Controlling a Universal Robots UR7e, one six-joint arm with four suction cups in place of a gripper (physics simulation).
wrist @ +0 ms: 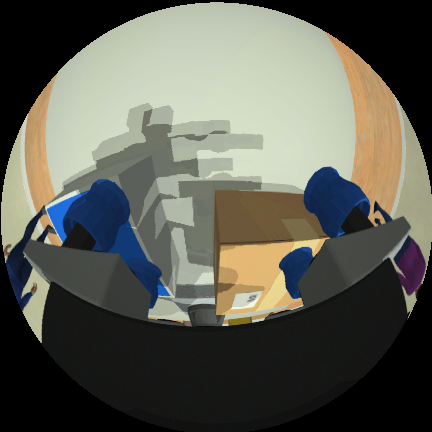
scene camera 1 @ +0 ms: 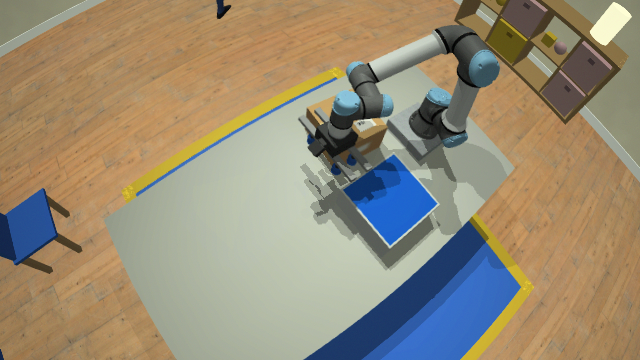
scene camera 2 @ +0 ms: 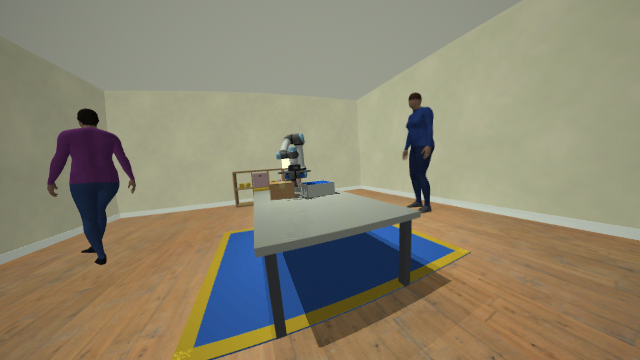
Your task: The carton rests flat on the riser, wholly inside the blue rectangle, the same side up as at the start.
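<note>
The brown carton (scene camera 1: 376, 136) (scene camera 2: 281, 191) (wrist: 250, 260) stands upright on the table, beside and apart from the riser, with its tape and white label on the top face. The grey riser (scene camera 1: 414, 225) (scene camera 2: 320, 190) (wrist: 155, 245) has the blue rectangle (scene camera 1: 400, 200) (wrist: 125, 245) on its top, with a pale rim around it. My gripper (scene camera 1: 331, 150) (scene camera 2: 294, 174) (wrist: 217, 240) is open, its four blue cups holding nothing. It hangs above the table, spanning the space from over the carton to the near corner of the riser. In scene camera 1 it hides part of the carton.
The arm's grey base plate (scene camera 1: 412, 132) is on the table (scene camera 1: 240, 240) (scene camera 2: 325, 215) behind the carton and riser. A shelf unit (scene camera 2: 234, 190) stands beyond the table. A blue chair (scene camera 1: 30, 227) and two people (scene camera 2: 95, 155) (scene camera 2: 420, 130) are off the table.
</note>
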